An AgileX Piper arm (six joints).
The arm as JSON. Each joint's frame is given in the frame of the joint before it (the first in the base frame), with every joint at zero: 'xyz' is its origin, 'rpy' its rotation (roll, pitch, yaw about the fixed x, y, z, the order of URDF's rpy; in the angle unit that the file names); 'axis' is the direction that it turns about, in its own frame. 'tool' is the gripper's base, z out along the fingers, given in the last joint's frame.
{
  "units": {
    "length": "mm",
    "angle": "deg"
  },
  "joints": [
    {
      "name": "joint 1",
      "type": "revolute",
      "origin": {
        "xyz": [
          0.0,
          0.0,
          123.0
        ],
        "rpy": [
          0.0,
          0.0,
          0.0
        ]
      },
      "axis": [
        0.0,
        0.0,
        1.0
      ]
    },
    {
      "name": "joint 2",
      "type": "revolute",
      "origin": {
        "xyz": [
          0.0,
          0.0,
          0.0
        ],
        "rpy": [
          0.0,
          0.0,
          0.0
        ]
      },
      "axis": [
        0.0,
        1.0,
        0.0
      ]
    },
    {
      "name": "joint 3",
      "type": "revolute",
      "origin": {
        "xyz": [
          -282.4,
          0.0,
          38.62
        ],
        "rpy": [
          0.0,
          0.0,
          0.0
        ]
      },
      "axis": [
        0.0,
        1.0,
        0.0
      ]
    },
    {
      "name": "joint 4",
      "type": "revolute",
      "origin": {
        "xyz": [
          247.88,
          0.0,
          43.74
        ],
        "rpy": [
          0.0,
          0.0,
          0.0
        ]
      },
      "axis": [
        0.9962,
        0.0,
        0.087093
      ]
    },
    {
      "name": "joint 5",
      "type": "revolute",
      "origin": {
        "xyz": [
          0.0,
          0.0,
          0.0
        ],
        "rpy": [
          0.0,
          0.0,
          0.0
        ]
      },
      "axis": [
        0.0,
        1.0,
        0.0
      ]
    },
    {
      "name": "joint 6",
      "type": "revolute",
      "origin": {
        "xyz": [
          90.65,
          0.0,
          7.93
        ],
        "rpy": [
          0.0,
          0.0,
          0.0
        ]
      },
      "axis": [
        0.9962,
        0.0,
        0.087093
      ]
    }
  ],
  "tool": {
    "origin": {
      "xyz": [
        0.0,
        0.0,
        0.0
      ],
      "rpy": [
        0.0,
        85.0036,
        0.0
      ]
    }
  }
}
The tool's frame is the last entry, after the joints.
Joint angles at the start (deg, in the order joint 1, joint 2, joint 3, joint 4, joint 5, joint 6):
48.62 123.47 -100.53 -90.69 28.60 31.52
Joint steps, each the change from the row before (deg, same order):
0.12 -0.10 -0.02 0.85 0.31 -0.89
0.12 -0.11 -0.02 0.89 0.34 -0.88
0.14 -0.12 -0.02 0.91 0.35 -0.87
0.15 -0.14 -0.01 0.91 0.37 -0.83
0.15 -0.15 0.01 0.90 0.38 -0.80
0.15 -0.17 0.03 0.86 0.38 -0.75
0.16 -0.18 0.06 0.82 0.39 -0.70
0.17 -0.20 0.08 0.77 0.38 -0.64
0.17 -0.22 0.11 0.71 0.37 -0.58
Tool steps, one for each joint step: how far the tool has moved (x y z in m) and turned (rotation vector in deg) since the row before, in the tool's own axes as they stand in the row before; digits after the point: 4 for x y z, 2 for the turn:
-0.0003 -0.0001 -0.0009 -0.14 0.32 -0.12
-0.0003 -0.0002 -0.0009 -0.15 0.35 -0.07
-0.0004 -0.0001 -0.0011 -0.16 0.34 -0.05
-0.0005 -0.0002 -0.0012 -0.16 0.34 -0.01
-0.0004 -0.0002 -0.0012 -0.17 0.35 0.01
-0.0004 -0.0002 -0.0013 -0.17 0.34 0.02
-0.0004 -0.0001 -0.0014 -0.17 0.34 0.02
-0.0005 -0.0002 -0.0015 -0.17 0.31 0.03
-0.0004 -0.0002 -0.0016 -0.16 0.29 0.03

